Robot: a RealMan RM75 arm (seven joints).
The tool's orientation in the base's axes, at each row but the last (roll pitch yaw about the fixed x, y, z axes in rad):
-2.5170, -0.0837, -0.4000
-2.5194, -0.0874, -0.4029
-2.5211, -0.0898, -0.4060
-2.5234, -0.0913, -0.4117
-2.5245, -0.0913, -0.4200
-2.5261, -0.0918, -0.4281
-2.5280, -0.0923, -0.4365
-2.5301, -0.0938, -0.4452
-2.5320, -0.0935, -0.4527
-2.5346, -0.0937, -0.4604
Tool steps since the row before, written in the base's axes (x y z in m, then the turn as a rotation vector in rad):
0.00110, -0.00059, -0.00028, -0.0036, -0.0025, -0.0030
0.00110, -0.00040, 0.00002, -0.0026, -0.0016, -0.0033
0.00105, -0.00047, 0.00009, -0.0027, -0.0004, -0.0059
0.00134, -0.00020, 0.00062, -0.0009, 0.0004, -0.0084
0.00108, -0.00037, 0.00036, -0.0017, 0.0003, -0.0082
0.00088, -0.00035, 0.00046, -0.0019, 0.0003, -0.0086
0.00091, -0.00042, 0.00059, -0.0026, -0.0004, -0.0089
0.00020, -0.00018, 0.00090, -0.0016, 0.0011, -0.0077
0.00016, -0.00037, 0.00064, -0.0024, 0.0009, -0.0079
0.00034, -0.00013, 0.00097, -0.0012, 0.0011, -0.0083
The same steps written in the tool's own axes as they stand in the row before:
0.00122, 0.00032, 0.00024, -0.0026, 0.0046, 0.0001
0.00117, 0.00000, 0.00010, -0.0020, 0.0039, 0.0011
0.00115, 0.00002, 0.00000, -0.0028, 0.0045, 0.0038
0.00136, -0.00058, -0.00020, -0.0017, 0.0048, 0.0067
0.00117, -0.00023, -0.00015, -0.0024, 0.0050, 0.0063
0.00098, -0.00025, -0.00028, -0.0026, 0.0053, 0.0066
0.00105, -0.00029, -0.00040, -0.0030, 0.0062, 0.0062
0.00034, -0.00044, -0.00076, -0.0026, 0.0040, 0.0063
0.00036, -0.00013, -0.00065, -0.0033, 0.0046, 0.0061
0.00045, -0.00056, -0.00075, -0.0023, 0.0043, 0.0069

